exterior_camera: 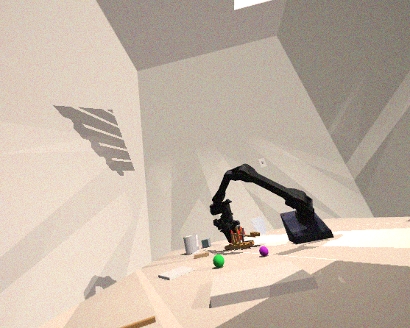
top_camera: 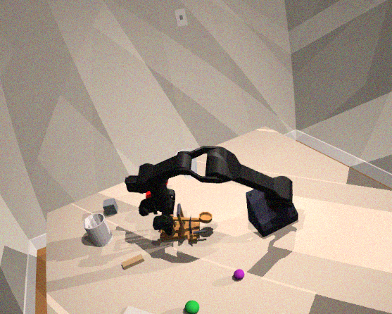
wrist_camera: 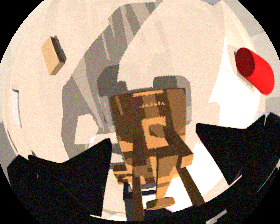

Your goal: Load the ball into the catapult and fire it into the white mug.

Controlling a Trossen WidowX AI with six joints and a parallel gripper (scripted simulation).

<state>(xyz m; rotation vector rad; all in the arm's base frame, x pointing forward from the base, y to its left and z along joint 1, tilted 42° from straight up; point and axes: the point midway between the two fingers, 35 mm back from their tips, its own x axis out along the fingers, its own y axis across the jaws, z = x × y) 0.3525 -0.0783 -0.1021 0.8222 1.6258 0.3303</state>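
Now: gripper tip 30 cm to the right of the purple ball, 12 cm past it and 2 cm above it. The rest, counted from my gripper tip: wooden block 17 cm ahead, 8 cm to the left, 3 cm below; then wooden catapult 6 cm behind, 4 cm to the left, 2 cm above; then white mug 27 cm ahead, 9 cm to the right.
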